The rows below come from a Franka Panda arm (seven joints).
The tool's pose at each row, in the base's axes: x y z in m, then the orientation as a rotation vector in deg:
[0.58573 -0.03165 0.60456 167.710 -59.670 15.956]
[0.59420 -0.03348 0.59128 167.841 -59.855 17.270]
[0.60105 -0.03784 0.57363 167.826 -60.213 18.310]
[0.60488 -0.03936 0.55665 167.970 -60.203 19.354]
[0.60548 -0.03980 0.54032 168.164 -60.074 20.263]
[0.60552 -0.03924 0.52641 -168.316 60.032 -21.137]
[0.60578 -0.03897 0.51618 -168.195 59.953 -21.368]
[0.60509 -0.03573 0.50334 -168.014 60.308 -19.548]
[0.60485 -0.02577 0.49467 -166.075 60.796 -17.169]
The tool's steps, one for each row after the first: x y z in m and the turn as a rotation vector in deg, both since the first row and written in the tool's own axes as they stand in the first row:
[0.00527 -0.00339 0.01457 0.557 0.679 0.120]
[0.01011 -0.00362 0.03338 0.953 1.231 0.363]
[0.01101 -0.00419 0.05082 1.401 1.766 0.355]
[0.00888 -0.00360 0.06702 1.825 2.218 0.264]
[0.00613 -0.00352 0.08066 2.326 2.618 0.242]
[0.00437 -0.00350 0.09075 2.486 2.728 0.233]
[-0.00043 -0.00508 0.10301 2.321 1.563 0.494]
[-0.00835 -0.01233 0.11070 3.563 -0.382 1.364]

